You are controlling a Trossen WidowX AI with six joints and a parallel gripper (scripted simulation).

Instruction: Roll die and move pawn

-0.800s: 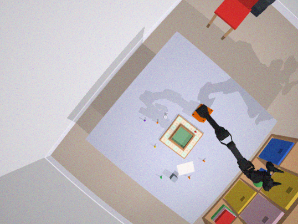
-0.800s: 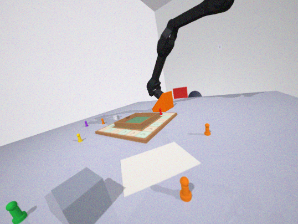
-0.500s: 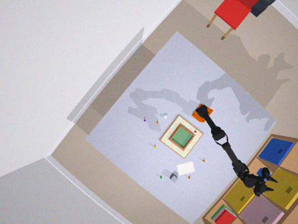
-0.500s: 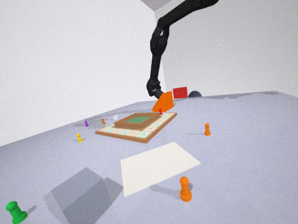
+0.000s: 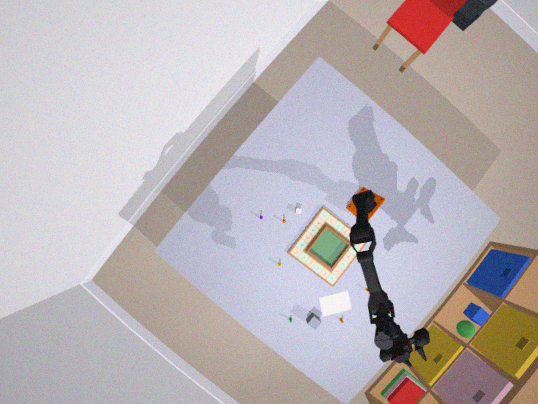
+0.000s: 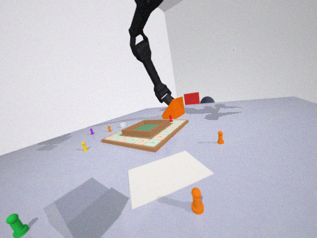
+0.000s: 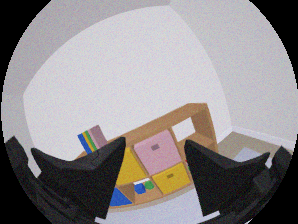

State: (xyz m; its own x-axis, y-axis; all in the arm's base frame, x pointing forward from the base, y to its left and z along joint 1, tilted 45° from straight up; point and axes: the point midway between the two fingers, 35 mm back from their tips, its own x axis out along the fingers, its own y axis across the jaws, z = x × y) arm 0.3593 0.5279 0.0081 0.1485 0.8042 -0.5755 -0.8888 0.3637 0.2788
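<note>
My gripper tip is now 140 mm past the white die, 630 mm to the left of it and 440 mm above it. From my gripper tip the other things lie so: red pawn: 220 mm behind, 340 mm to the right, 430 mm below; white card: 80 mm ahead, 170 mm to the right, 450 mm below; green pawn: 290 mm ahead, 290 mm to the right, 440 mm below.
</note>
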